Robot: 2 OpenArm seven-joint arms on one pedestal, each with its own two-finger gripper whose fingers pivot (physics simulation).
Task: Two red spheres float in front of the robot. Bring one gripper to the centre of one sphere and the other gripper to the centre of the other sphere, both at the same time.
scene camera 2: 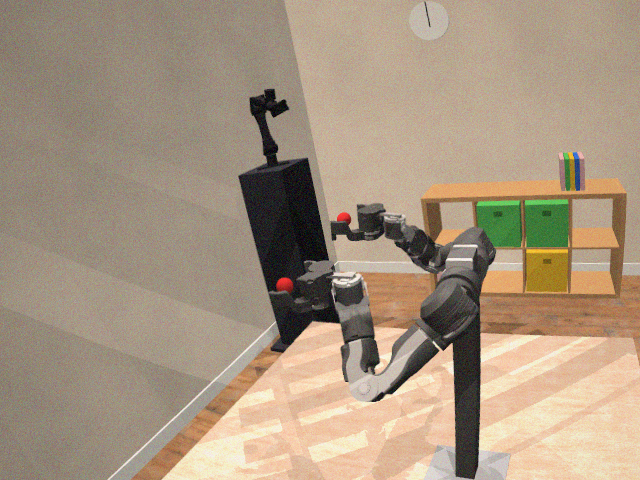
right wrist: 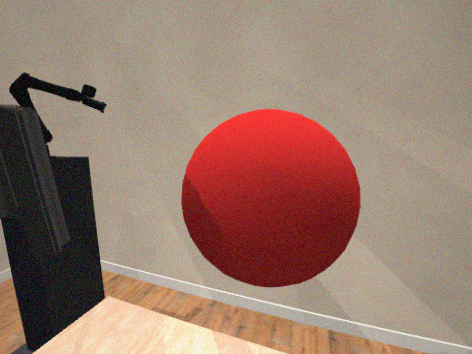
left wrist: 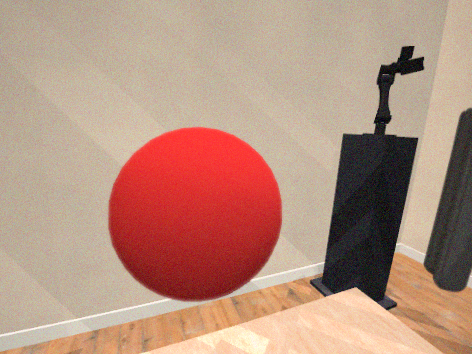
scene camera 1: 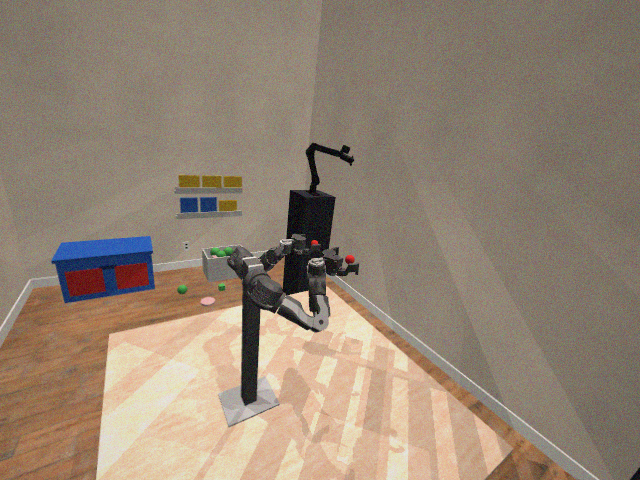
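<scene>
Two plain red spheres float in front of the robot. My left gripper (scene camera 1: 312,247) (scene camera 2: 285,290) is open and empty, with one red sphere (scene camera 1: 314,242) (scene camera 2: 284,284) (left wrist: 195,214) at its fingertips. In the left wrist view that sphere is large, a little left of and below the middle. My right gripper (scene camera 1: 347,262) (scene camera 2: 343,223) is open and empty, with the other red sphere (scene camera 1: 349,259) (scene camera 2: 343,218) (right wrist: 270,198) at its fingertips. In the right wrist view that sphere is slightly right of and below the middle, partly shaded. Exact depths are hard to tell.
A black tower (scene camera 1: 310,219) (scene camera 2: 263,206) (left wrist: 370,200) (right wrist: 77,215) with a small black arm (scene camera 1: 313,165) (scene camera 2: 265,129) stands beyond the grippers. A blue chest (scene camera 1: 108,248) and a grey bin (scene camera 1: 217,268) stand at the left in scene camera 1. A wooden shelf (scene camera 2: 524,190) stands at the right in scene camera 2.
</scene>
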